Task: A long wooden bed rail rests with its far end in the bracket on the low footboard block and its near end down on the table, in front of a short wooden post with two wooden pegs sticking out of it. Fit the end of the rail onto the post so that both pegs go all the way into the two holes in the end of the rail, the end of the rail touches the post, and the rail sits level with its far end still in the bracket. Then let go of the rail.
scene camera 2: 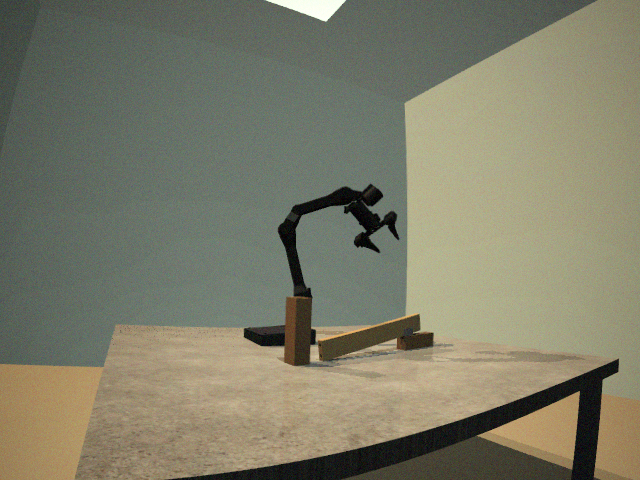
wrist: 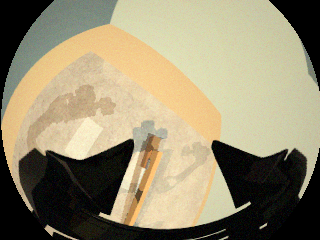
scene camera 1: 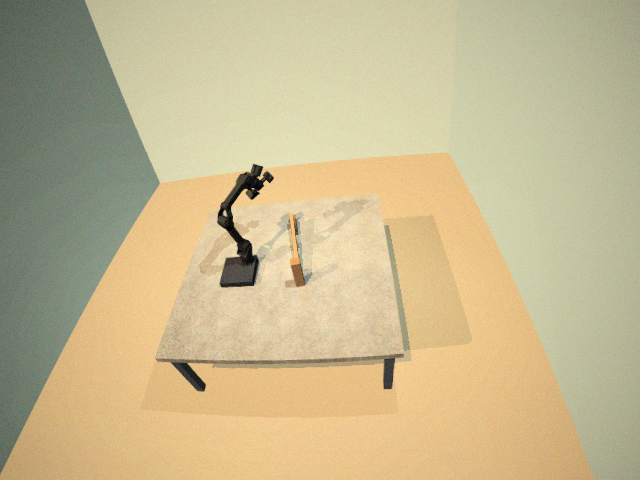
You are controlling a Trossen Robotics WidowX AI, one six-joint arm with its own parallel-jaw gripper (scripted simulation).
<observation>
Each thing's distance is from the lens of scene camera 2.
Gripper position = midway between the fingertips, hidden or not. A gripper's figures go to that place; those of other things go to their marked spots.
my gripper (scene camera 2: 389,246): 1.42 m
wooden bed rail (scene camera 2: 329,348): 1.07 m
brown wooden post (scene camera 2: 298,309): 0.98 m
</observation>
